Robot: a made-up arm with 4 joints. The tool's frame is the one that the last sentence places.
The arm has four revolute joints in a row. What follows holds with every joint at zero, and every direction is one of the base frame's. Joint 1 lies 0.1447 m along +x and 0.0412 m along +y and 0.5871 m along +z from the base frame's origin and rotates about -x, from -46.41 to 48.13 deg. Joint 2 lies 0.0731 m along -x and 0.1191 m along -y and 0.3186 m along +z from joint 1 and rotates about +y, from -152.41 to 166.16 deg. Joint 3 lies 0.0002 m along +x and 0.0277 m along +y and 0.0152 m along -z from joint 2 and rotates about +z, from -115.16 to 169.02 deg. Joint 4 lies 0.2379 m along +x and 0.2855 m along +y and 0.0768 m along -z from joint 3 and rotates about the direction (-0.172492, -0.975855, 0.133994), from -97.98 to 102.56 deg. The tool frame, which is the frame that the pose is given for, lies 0.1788 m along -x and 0.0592 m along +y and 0.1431 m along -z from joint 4; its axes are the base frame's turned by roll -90, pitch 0 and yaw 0 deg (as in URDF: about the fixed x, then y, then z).
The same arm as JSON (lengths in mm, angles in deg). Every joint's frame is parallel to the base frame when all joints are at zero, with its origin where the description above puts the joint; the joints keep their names.
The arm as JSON. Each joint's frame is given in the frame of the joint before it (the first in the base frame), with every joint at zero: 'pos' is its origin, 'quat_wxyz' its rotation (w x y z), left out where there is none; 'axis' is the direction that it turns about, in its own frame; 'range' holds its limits. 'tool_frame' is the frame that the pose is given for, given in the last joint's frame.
{"length_unit": "mm", "angle_unit": "deg", "joints": [{"joint": "joint 1", "pos": [144.7, 41.2, 587.1], "axis": "-x", "range": [-46.41, 48.13]}, {"joint": "joint 2", "pos": [-73.1, -119.1, 318.6], "axis": "+y", "range": [-152.41, 166.16]}, {"joint": "joint 3", "pos": [0.2, 27.7, -15.2], "axis": "+z", "range": [-115.16, 169.02]}, {"joint": "joint 4", "pos": [237.9, 285.5, -76.8], "axis": [-0.172492, -0.975855, 0.133994], "range": [-97.98, 102.56]}], "tool_frame": {"pos": [-178.8, 59.2, -143.1], "quat_wxyz": [0.707107, -0.707107, 0.0, 0.0]}}
